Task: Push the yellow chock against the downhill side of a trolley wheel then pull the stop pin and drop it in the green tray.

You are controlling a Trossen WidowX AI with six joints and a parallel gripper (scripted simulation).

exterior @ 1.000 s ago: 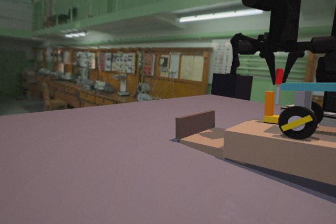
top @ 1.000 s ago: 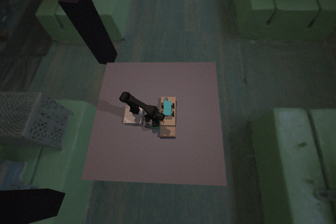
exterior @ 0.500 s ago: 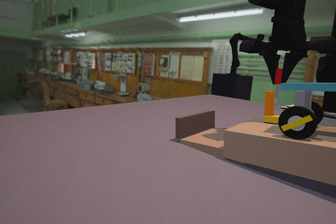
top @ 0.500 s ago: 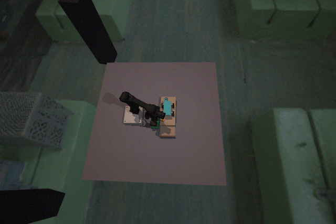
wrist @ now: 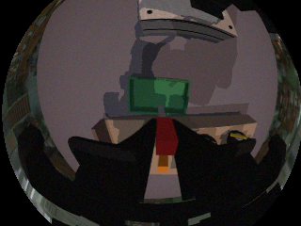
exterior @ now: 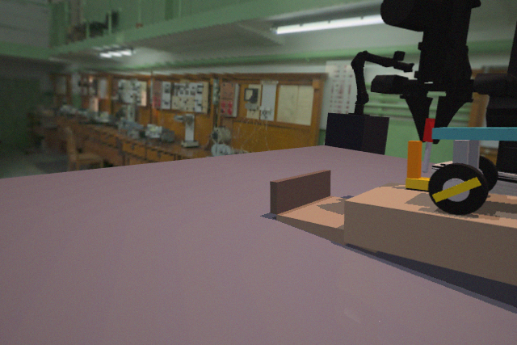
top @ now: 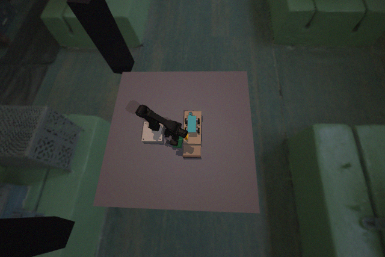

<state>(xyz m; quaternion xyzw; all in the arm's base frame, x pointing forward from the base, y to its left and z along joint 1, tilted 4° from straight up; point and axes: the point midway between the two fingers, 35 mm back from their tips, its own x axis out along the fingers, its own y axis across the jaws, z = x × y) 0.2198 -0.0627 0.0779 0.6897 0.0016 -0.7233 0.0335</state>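
The yellow chock lies 7 cm ahead of my gripper tip, 4 cm to the left of it and 4 cm below it. Round my gripper tip: trolley: 10 cm ahead, 13 cm to the left, 1 cm below; then red-headed stop pin: right at my gripper tip; then tan ramp: 10 cm ahead, 13 cm to the left, 7 cm below.
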